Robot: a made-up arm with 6 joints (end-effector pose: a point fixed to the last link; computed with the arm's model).
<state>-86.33 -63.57 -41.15 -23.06 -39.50 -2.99</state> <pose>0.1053 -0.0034 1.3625 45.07 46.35 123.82</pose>
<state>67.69 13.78 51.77 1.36 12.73 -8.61</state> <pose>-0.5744 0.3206 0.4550 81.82 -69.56 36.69</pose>
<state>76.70 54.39 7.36 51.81 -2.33 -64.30</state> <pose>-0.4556 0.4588 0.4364 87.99 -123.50 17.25</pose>
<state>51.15 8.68 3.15 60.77 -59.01 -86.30</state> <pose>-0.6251 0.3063 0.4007 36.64 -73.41 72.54</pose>
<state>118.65 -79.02 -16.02 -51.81 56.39 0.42</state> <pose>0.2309 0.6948 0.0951 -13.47 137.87 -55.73</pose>
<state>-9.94 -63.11 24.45 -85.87 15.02 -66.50</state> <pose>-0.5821 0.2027 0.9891 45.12 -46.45 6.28</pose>
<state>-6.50 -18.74 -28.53 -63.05 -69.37 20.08</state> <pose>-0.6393 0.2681 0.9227 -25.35 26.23 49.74</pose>
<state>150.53 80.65 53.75 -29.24 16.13 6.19</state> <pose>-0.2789 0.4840 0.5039 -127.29 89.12 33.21</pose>
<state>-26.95 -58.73 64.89 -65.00 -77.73 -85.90</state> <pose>-0.5645 0.2726 0.9280 -43.83 44.54 48.20</pose>
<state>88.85 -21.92 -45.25 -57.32 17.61 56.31</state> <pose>-0.0031 0.6984 0.1785 -25.35 -122.63 -13.67</pose>
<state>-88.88 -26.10 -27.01 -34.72 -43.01 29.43</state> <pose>0.0065 0.2846 1.4226 -19.10 88.53 119.15</pose>
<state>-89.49 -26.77 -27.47 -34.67 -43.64 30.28</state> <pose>0.0177 0.2865 1.4241 -19.33 89.53 120.72</pose>
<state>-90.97 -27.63 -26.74 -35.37 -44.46 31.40</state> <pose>0.0408 0.3039 1.4248 -19.45 93.35 121.76</pose>
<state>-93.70 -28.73 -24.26 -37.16 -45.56 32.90</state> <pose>0.0802 0.3444 1.4210 -19.46 101.39 121.92</pose>
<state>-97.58 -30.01 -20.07 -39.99 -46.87 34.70</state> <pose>0.1318 0.4073 1.4055 -19.47 113.50 120.80</pose>
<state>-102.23 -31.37 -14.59 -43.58 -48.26 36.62</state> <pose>0.1855 0.4850 1.3718 -19.69 128.56 118.06</pose>
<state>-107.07 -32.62 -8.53 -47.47 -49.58 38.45</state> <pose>0.2295 0.5647 1.3204 19.29 -136.74 -107.36</pose>
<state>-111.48 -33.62 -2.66 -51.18 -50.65 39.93</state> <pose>0.2564 0.6333 1.2608 18.59 -136.83 -92.37</pose>
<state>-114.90 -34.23 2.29 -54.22 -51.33 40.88</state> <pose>0.2668 0.6825 1.2070 18.55 -136.12 -80.71</pose>
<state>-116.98 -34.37 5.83 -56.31 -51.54 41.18</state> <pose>0.2663 0.7111 1.1704 19.04 -135.77 -73.22</pose>
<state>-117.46 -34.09 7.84 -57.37 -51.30 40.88</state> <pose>0.2605 0.7209 1.1563 19.88 -136.53 -70.04</pose>
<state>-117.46 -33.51 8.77 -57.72 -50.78 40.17</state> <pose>0.2547 0.7231 1.1533 20.71 -137.96 -69.18</pose>
